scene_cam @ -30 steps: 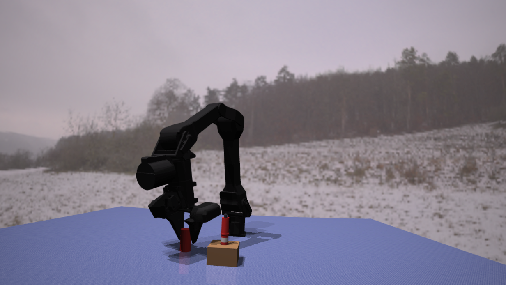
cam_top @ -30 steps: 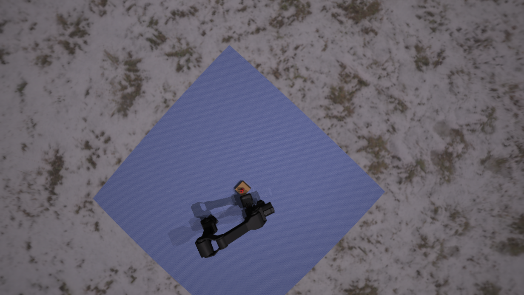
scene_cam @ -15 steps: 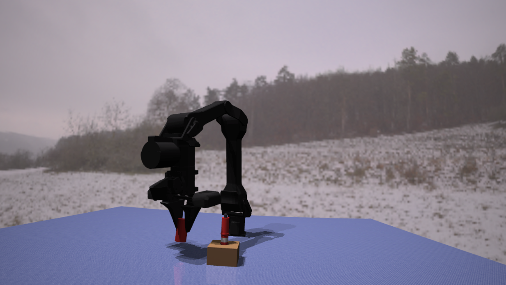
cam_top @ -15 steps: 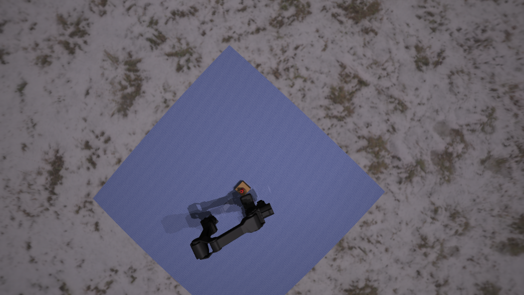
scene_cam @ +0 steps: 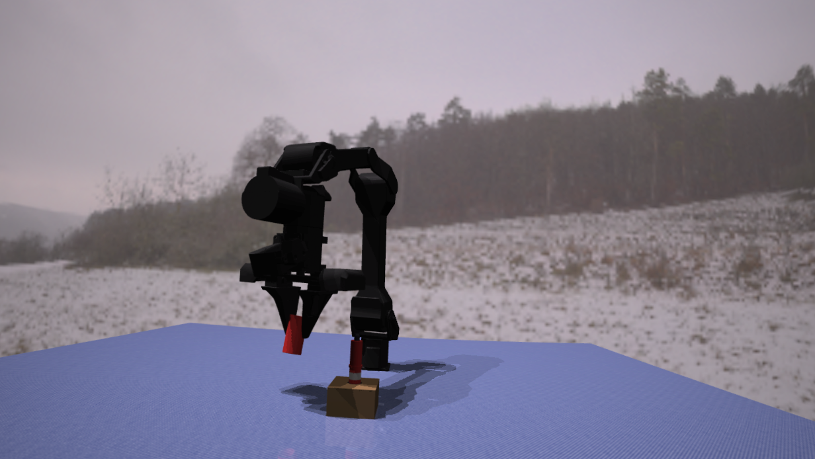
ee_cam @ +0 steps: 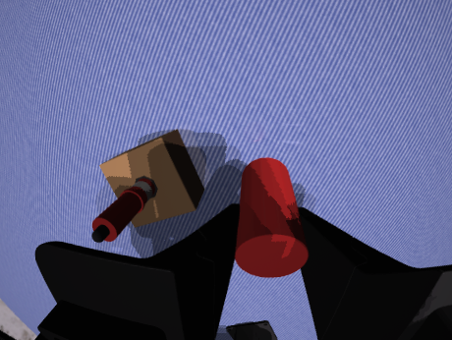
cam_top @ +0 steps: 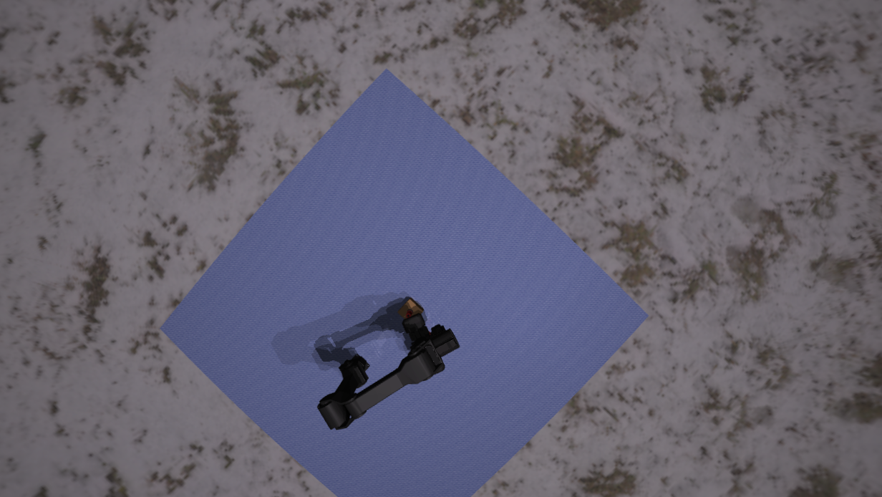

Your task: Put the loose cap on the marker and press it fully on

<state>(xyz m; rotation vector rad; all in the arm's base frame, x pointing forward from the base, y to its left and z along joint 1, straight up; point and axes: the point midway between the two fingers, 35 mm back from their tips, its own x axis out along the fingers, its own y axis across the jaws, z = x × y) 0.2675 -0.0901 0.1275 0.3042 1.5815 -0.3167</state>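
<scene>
The holder block lies 20 mm ahead of my gripper tip, 90 mm to the left of it and 70 mm below it. From my gripper tip the other things lie so: red cap: right at my gripper tip.
</scene>
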